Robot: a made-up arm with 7 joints. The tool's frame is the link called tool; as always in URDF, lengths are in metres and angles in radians. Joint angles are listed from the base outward.
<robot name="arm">
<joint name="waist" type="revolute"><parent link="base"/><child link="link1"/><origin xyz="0.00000 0.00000 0.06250" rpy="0.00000 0.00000 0.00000"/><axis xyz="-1 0 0"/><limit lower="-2.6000" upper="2.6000"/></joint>
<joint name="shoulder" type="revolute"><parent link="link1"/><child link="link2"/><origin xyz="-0.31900 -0.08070 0.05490" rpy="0.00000 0.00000 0.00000"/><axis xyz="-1 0 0"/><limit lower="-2.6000" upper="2.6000"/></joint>
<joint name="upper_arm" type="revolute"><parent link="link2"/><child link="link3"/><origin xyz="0.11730 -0.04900 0.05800" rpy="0.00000 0.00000 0.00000"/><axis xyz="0 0 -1"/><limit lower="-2.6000" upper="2.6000"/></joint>
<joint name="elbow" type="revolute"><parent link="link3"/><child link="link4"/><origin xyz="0.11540 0.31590 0.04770" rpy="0.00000 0.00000 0.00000"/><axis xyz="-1 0 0"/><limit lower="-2.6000" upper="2.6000"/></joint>
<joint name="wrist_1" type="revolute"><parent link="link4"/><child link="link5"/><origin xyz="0.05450 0.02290 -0.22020" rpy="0.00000 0.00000 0.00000"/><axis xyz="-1 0 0"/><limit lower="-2.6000" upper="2.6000"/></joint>
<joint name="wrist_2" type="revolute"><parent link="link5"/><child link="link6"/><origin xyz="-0.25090 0.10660 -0.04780" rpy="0.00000 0.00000 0.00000"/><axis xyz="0 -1 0"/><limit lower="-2.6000" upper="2.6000"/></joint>
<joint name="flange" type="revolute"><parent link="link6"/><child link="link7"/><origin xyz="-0.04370 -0.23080 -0.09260" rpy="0.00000 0.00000 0.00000"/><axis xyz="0 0 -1"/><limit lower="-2.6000" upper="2.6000"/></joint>
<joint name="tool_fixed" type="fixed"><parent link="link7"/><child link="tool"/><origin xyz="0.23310 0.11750 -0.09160" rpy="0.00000 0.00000 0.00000"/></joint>
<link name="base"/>
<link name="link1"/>
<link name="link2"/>
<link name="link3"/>
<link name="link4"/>
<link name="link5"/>
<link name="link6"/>
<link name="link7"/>
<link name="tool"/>
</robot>
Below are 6 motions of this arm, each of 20 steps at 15 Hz.
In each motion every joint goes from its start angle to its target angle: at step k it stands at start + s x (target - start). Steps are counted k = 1, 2, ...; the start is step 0. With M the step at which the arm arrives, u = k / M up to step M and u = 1 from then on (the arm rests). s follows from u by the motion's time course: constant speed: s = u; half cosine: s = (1 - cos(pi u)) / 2; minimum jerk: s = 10 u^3 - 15 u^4 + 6 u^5.
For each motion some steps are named. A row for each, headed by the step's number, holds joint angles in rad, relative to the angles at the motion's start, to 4 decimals.
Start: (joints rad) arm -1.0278 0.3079 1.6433 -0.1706 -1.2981 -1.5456 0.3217
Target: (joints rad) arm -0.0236 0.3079 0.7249 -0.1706 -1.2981 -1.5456 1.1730
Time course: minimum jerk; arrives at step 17
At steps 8, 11, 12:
8: 0.4468 0.0000 -0.4087 0.0000 0.0000 0.0000 0.3788
11: 0.7634 0.0000 -0.6982 0.0000 0.0000 0.0000 0.6472
12: 0.8482 0.0000 -0.7757 0.0000 0.0000 0.0000 0.7190

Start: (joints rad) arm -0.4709 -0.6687 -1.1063 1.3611 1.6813 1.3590 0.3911
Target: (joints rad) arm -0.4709 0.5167 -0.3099 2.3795 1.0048 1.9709 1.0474
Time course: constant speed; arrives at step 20
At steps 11, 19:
11: 0.0000 0.6520 0.4380 0.5601 -0.3721 0.3365 0.3610
19: 0.0000 1.1261 0.7566 0.9675 -0.6427 0.5813 0.6235

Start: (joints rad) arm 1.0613 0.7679 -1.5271 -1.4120 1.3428 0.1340 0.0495
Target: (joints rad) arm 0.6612 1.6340 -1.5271 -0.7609 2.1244 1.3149 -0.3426
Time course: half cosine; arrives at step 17
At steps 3, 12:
3: -0.0300 0.0649 0.0000 0.0488 0.0585 0.0884 -0.0294
12: -0.3206 0.6940 0.0000 0.5217 0.6263 0.9463 -0.3142

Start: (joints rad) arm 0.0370 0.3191 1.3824 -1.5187 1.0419 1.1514 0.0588
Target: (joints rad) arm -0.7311 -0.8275 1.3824 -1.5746 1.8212 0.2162 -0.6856
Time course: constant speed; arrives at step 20
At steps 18, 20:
18: -0.6913 -1.0319 0.0000 -0.0503 0.7014 -0.8417 -0.6700
20: -0.7681 -1.1466 0.0000 -0.0559 0.7793 -0.9352 -0.7444

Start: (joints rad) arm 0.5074 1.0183 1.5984 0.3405 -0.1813 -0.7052 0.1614
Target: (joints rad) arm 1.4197 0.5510 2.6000 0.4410 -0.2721 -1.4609 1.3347
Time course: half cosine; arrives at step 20
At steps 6, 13, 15, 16, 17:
6: 0.1880 -0.0963 0.2064 0.0207 -0.0187 -0.1558 0.2418
13: 0.6632 -0.3397 0.7282 0.0731 -0.0660 -0.5494 0.8530
15: 0.7787 -0.3989 0.8549 0.0858 -0.0775 -0.6450 1.0015
16: 0.8252 -0.4227 0.9060 0.0909 -0.0821 -0.6835 1.0613
17: 0.8626 -0.4418 0.9470 0.0950 -0.0859 -0.7145 1.1094

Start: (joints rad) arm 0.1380 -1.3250 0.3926 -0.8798 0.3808 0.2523 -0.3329
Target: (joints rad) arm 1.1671 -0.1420 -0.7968 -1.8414 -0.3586 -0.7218 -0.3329
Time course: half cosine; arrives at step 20
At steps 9, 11, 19, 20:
9: 0.4341 0.4990 -0.5017 -0.4056 -0.3119 -0.4109 0.0000
11: 0.5950 0.6840 -0.6877 -0.5560 -0.4275 -0.5632 0.0000
19: 1.0228 1.1757 -1.1821 -0.9557 -0.7348 -0.9681 0.0000
20: 1.0291 1.1830 -1.1894 -0.9616 -0.7394 -0.9741 0.0000

